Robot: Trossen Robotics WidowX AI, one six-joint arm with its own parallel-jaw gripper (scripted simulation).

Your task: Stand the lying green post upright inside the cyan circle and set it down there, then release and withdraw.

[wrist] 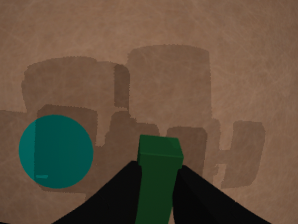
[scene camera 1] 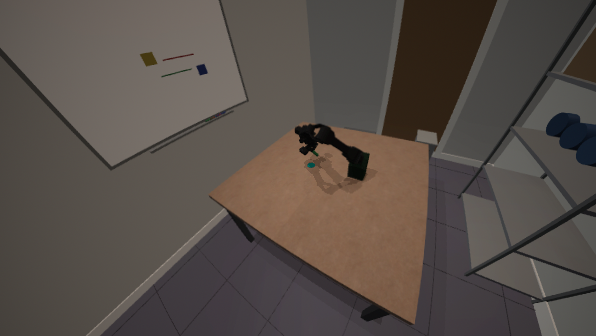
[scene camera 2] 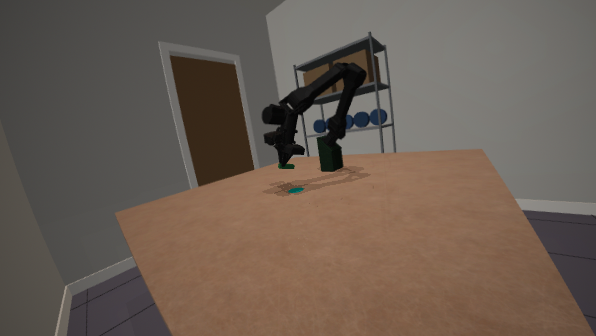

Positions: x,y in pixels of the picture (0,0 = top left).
Labels:
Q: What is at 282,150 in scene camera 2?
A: The gripper.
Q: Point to a cyan circle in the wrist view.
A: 55,151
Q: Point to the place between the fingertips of the gripper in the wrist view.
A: At 156,172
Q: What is the gripper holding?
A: A green post.

